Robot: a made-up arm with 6 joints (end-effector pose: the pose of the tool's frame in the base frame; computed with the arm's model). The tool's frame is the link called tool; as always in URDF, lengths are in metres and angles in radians. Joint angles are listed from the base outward.
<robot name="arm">
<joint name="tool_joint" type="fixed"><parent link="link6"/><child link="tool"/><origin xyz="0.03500 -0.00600 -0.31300" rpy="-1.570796 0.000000 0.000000"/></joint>
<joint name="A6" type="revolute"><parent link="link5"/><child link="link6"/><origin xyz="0.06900 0.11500 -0.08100" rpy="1.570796 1.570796 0.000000"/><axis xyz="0 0 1"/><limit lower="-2.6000" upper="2.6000" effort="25" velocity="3.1"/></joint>
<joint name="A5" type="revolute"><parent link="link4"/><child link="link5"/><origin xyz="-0.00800 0.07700 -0.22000" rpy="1.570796 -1.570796 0.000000"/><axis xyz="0 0 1"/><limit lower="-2.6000" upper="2.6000" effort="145" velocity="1.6"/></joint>
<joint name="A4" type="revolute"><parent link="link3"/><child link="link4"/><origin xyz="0.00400 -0.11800 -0.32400" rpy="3.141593 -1.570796 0.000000"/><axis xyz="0 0 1"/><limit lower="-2.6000" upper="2.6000" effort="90" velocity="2.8"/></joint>
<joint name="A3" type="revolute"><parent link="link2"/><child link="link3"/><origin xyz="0.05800 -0.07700 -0.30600" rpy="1.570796 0.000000 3.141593"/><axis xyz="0 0 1"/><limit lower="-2.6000" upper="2.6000" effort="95" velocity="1.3"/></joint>
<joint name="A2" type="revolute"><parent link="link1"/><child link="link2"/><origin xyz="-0.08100 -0.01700 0.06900" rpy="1.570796 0.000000 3.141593"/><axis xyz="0 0 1"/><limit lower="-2.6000" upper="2.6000" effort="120" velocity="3"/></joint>
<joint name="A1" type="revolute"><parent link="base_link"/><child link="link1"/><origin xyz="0.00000 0.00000 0.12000" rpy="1.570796 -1.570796 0.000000"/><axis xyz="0 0 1"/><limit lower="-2.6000" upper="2.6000" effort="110" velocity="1.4"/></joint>
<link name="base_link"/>
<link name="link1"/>
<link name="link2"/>
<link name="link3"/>
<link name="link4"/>
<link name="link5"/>
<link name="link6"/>
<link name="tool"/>
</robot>
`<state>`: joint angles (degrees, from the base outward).
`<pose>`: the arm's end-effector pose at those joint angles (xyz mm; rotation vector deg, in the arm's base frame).
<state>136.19 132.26 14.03 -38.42 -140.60 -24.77</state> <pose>-215.3 -96.0 418.7 -42.43 -122.69 22.96</pose>
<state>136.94 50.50 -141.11 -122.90 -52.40 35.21</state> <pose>48.1 -224.4 594.5 -18.39 -29.21 -169.19</pose>
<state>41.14 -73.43 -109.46 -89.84 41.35 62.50</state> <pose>-199.8 376.9 -29.8 -46.23 -3.52 41.47</pose>
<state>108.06 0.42 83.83 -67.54 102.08 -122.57</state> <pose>-228.4 192.9 1073.1 94.37 7.17 9.00</pose>
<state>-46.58 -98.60 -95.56 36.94 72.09 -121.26</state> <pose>199.8 -47.9 716.3 -21.83 86.94 126.76</pose>
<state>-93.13 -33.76 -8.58 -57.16 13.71 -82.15</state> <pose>-199.5 585.2 -710.3 -12.29 -139.45 66.62</pose>
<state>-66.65 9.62 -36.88 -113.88 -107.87 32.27</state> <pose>146.1 261.9 -151.9 -36.40 -51.83 -67.86</pose>
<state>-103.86 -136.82 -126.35 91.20 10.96 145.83</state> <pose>-48.9 -677.0 -232.1 -33.98 -3.47 122.50</pose>
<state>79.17 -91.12 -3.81 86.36 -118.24 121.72</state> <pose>-298.6 -106.6 931.1 141.28 26.95 57.18</pose>
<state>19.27 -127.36 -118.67 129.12 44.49 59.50</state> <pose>96.7 -579.6 56.5 -111.57 15.33 -17.22</pose>
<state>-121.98 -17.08 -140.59 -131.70 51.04 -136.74</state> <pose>207.1 -28.4 241.7 128.94 61.25 22.69</pose>
